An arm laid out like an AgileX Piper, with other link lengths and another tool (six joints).
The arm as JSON. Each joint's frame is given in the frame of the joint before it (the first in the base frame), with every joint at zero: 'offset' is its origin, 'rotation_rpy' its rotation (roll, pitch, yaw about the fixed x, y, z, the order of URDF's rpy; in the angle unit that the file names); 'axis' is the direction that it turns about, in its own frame. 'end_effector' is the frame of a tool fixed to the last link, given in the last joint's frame.
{
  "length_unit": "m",
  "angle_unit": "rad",
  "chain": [
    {
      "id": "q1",
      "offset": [
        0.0,
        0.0,
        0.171
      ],
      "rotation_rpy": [
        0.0,
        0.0,
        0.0
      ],
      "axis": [
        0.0,
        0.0,
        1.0
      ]
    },
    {
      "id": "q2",
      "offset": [
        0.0,
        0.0,
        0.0
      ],
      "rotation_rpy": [
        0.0,
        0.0,
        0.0
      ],
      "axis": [
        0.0,
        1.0,
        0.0
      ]
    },
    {
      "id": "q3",
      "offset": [
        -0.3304,
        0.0,
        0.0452
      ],
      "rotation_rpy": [
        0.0,
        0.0,
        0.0
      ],
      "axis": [
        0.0,
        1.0,
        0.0
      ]
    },
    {
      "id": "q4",
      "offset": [
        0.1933,
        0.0,
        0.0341
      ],
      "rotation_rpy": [
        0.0,
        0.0,
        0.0
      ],
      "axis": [
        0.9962,
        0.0,
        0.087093
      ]
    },
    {
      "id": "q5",
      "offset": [
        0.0,
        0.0,
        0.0
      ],
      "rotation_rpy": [
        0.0,
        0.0,
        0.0
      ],
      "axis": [
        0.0,
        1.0,
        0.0
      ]
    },
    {
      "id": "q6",
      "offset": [
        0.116,
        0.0,
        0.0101
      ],
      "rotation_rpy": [
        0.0,
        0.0,
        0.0
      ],
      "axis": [
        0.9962,
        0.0,
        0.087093
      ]
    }
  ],
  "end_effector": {
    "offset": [
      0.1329,
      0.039,
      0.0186
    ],
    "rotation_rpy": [
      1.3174,
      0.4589,
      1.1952
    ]
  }
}
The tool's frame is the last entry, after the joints.
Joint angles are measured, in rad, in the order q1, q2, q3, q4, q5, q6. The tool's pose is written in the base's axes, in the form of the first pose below.
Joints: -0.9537, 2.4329, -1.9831, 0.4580, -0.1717, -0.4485
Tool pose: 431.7, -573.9, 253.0, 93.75, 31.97, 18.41
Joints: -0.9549, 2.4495, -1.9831, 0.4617, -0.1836, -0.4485
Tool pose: 430.9, -576.8, 243.8, 94.17, 31.98, 18.21
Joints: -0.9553, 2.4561, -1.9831, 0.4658, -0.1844, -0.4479
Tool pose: 430.7, -577.6, 239.3, 94.63, 31.85, 18.31
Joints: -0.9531, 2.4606, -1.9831, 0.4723, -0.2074, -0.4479
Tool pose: 430.5, -579.5, 241.2, 93.64, 31.46, 17.23
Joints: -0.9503, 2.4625, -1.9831, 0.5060, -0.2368, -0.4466
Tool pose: 428.6, -582.7, 246.7, 92.71, 29.53, 15.44
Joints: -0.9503, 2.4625, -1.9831, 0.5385, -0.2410, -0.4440
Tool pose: 426.7, -584.4, 248.0, 93.20, 27.75, 14.82
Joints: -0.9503, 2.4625, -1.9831, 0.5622, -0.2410, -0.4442
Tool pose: 425.5, -585.3, 248.1, 93.69, 26.59, 14.53
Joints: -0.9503, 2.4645, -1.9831, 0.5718, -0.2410, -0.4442
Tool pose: 425.2, -585.8, 246.7, 94.02, 26.15, 14.46
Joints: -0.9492, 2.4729, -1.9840, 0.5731, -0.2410, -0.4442
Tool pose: 426.1, -585.9, 241.0, 94.49, 26.24, 14.71
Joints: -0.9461, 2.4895, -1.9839, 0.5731, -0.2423, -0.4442
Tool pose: 428.5, -585.6, 229.2, 95.42, 26.58, 15.26
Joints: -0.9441, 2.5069, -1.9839, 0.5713, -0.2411, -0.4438
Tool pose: 430.3, -585.3, 216.3, 96.50, 26.99, 15.93
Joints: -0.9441, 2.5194, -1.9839, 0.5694, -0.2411, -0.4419
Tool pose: 430.7, -585.6, 207.3, 97.25, 27.22, 16.29
